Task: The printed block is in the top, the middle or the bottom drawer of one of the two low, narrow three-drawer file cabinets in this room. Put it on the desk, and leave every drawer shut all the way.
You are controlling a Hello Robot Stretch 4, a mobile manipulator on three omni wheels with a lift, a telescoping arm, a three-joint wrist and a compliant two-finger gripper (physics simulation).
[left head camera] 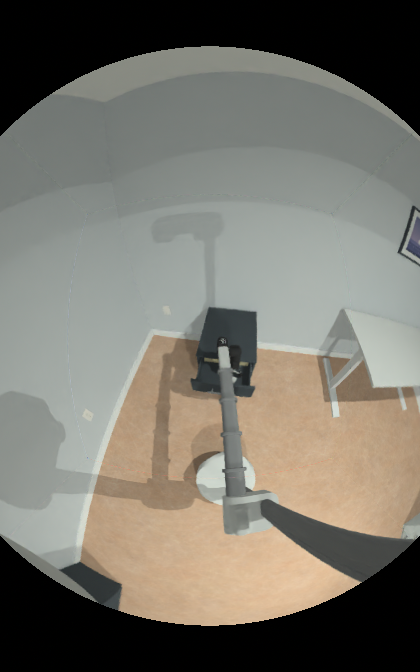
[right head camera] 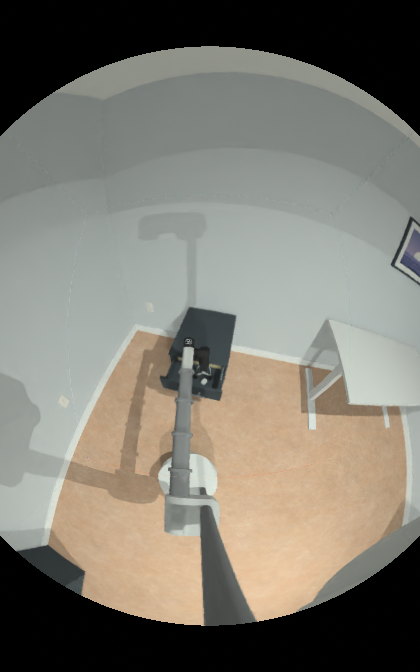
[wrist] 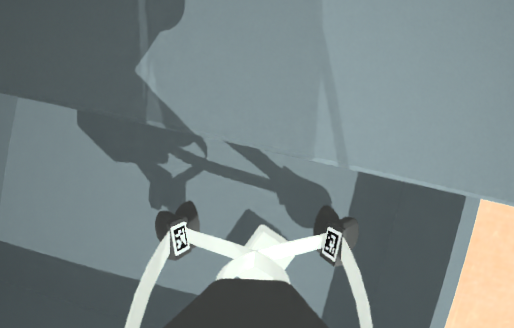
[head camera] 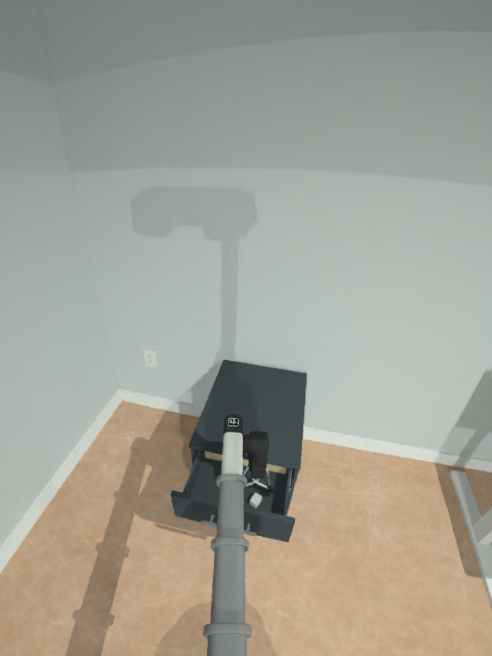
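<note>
A dark low file cabinet (head camera: 264, 397) (left head camera: 232, 322) (right head camera: 212, 325) stands against the wall with one drawer (head camera: 272, 525) (right head camera: 212, 394) (wrist: 55, 175) pulled out, apparently the top one. The small white block (head camera: 255, 499) (right head camera: 204, 381) (wrist: 270, 235) lies on that drawer's floor. My gripper (head camera: 257, 484) (right head camera: 203, 372) (wrist: 257, 222) is open and empty, above the drawer. In the wrist view, its crossed finger strips and body hide part of the block. The white desk (left head camera: 382, 350) (right head camera: 375, 372) stands to the right along the wall.
A second dark cabinet (left head camera: 97, 582) (right head camera: 55, 570) shows in part at the lower left of both side head views. My extended arm (head camera: 230, 577) (left head camera: 231, 440) (right head camera: 181, 440) reaches over the drawer front. A desk leg (head camera: 468, 503) stands at the right.
</note>
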